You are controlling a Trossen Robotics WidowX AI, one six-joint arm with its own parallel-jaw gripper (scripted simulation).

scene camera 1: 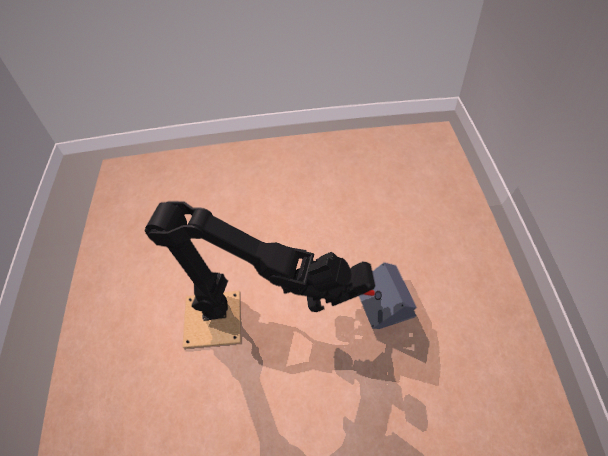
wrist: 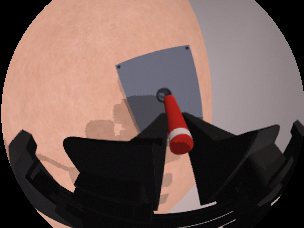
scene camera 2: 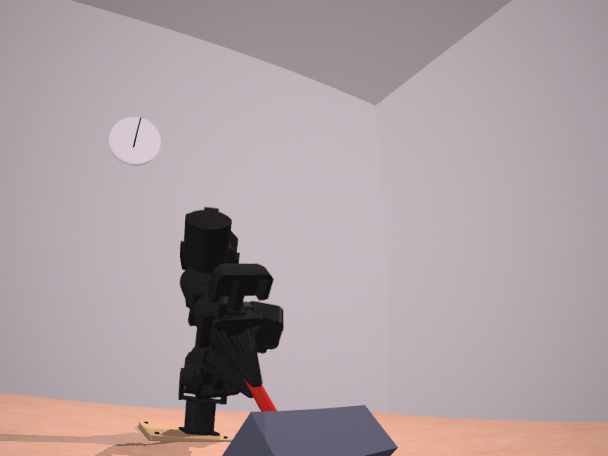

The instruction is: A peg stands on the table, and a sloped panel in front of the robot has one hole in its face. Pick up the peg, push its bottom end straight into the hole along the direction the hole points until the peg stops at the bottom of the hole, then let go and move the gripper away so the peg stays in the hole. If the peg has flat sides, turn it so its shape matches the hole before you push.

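The gripper (scene camera 2: 255, 391) holds a red peg (wrist: 180, 142). Scene camera 1 also shows the gripper (scene camera 1: 362, 292), and so does the wrist view, with the gripper (wrist: 173, 117). A grey sloped panel (scene camera 1: 386, 311) is part of the scene too, and the wrist view likewise shows the panel (wrist: 141, 77).
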